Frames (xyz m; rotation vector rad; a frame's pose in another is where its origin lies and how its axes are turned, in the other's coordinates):
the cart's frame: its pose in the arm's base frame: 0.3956 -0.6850 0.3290 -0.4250 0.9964 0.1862
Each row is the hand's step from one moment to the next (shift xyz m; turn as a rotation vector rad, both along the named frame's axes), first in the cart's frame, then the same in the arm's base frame.
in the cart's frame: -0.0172 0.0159 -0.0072 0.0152 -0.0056 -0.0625
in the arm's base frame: -0.0202 0.0120 0.0070 -0.0382 -0.0324 -0.0407
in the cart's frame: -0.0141 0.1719 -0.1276 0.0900 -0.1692 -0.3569
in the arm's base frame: -0.1649 0.1011 -0.0929 -0.1693 -0.3092 -0.1995
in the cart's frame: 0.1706 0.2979 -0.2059 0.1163 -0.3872 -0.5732
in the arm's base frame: -0.1694 0.1739 -0.3183 -0.2476 -0.5997 -0.2666
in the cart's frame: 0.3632 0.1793 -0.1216 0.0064 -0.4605 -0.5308
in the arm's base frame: 0.0395 0.0951 -0.4102 -0.2487 -0.6433 -0.1349
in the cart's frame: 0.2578 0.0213 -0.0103 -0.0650 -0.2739 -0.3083
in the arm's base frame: 0.1229 0.0044 -0.2278 -0.1791 -0.3767 -0.0187
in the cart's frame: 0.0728 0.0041 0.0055 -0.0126 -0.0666 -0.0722
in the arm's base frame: 0.0419 0.0031 -0.0599 -0.0397 -0.0905 -0.0060
